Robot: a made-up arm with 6 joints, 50 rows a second.
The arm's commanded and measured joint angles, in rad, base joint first. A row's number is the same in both.
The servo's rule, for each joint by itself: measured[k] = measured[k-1] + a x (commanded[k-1-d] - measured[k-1]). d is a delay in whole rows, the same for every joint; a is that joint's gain. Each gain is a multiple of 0.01, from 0.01 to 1. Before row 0 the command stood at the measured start. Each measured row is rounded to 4 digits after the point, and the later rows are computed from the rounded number. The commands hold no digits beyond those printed.
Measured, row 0:
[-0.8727, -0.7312, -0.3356, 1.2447, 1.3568, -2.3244]
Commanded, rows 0 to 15:
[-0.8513, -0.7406, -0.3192, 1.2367, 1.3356, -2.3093]
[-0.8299, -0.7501, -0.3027, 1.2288, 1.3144, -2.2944]
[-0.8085, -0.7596, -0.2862, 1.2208, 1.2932, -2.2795]
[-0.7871, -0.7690, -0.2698, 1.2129, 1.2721, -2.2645]
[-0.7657, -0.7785, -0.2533, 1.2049, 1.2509, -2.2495]
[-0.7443, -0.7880, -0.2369, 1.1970, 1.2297, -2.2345]
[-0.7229, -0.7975, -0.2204, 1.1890, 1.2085, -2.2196]
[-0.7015, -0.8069, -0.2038, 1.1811, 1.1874, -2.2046]
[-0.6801, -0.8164, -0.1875, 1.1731, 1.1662, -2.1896]
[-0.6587, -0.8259, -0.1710, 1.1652, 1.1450, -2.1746]
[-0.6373, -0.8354, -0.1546, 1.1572, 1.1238, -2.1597]
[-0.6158, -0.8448, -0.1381, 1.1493, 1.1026, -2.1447]
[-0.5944, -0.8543, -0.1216, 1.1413, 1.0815, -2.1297]
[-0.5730, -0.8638, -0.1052, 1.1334, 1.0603, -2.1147]
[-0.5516, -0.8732, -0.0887, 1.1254, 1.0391, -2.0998]
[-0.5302, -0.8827, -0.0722, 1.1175, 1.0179, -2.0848]
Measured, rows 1 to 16:
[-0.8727, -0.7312, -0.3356, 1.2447, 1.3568, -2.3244]
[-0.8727, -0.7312, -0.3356, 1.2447, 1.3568, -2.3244]
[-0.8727, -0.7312, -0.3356, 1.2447, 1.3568, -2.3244]
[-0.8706, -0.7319, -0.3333, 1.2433, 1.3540, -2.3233]
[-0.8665, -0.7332, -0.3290, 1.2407, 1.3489, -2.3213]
[-0.8607, -0.7350, -0.3230, 1.2371, 1.3417, -2.3184]
[-0.8533, -0.7374, -0.3156, 1.2327, 1.3327, -2.3146]
[-0.8445, -0.7403, -0.3069, 1.2277, 1.3221, -2.3100]
[-0.8345, -0.7436, -0.2971, 1.2222, 1.3101, -2.3047]
[-0.8233, -0.7474, -0.2864, 1.2162, 1.2969, -2.2987]
[-0.8111, -0.7516, -0.2748, 1.2099, 1.2827, -2.2921]
[-0.7980, -0.7561, -0.2626, 1.2033, 1.2676, -2.2849]
[-0.7841, -0.7610, -0.2498, 1.1964, 1.2517, -2.2772]
[-0.7694, -0.7662, -0.2365, 1.1893, 1.2351, -2.2690]
[-0.7540, -0.7717, -0.2227, 1.1821, 1.2179, -2.2603]
[-0.7380, -0.7775, -0.2085, 1.1748, 1.2002, -2.2512]
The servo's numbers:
d 3
a 0.10 0.07 0.14 0.18 0.13 0.07

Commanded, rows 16 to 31:
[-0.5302, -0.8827, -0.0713, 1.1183, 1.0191, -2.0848]
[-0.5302, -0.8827, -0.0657, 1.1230, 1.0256, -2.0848]
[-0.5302, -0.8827, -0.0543, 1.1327, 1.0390, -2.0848]
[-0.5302, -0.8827, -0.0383, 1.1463, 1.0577, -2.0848]
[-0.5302, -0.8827, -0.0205, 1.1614, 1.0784, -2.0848]
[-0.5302, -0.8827, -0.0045, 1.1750, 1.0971, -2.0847]
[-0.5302, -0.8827, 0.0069, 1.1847, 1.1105, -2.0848]
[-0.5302, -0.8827, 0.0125, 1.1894, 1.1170, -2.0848]
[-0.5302, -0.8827, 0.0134, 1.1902, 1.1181, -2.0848]
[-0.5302, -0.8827, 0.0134, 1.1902, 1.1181, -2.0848]
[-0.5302, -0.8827, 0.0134, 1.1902, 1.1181, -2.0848]
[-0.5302, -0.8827, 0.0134, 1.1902, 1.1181, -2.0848]
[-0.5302, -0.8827, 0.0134, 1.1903, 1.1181, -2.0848]
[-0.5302, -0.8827, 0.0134, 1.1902, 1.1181, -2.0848]
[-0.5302, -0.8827, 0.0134, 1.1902, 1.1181, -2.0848]
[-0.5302, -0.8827, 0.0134, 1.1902, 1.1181, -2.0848]
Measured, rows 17 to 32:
[-0.7215, -0.7835, -0.1940, 1.1673, 1.1820, -2.2416]
[-0.7045, -0.7898, -0.1793, 1.1598, 1.1634, -2.2317]
[-0.6871, -0.7963, -0.1643, 1.1522, 1.1445, -2.2214]
[-0.6714, -0.8023, -0.1513, 1.1461, 1.1282, -2.2118]
[-0.6573, -0.8079, -0.1393, 1.1419, 1.1149, -2.2029]
[-0.6446, -0.8131, -0.1274, 1.1402, 1.1050, -2.1946]
[-0.6332, -0.8180, -0.1149, 1.1413, 1.0989, -2.1869]
[-0.6229, -0.8225, -0.1017, 1.1449, 1.0962, -2.1798]
[-0.6136, -0.8267, -0.0881, 1.1503, 1.0963, -2.1731]
[-0.6053, -0.8306, -0.0748, 1.1565, 1.0981, -2.1669]
[-0.5978, -0.8342, -0.0626, 1.1624, 1.1006, -2.1612]
[-0.5910, -0.8376, -0.0520, 1.1674, 1.1029, -2.1559]
[-0.5849, -0.8408, -0.0428, 1.1715, 1.1049, -2.1509]
[-0.5794, -0.8437, -0.0349, 1.1749, 1.1066, -2.1463]
[-0.5745, -0.8464, -0.0281, 1.1777, 1.1081, -2.1420]
[-0.5701, -0.8489, -0.0223, 1.1800, 1.1094, -2.1380]

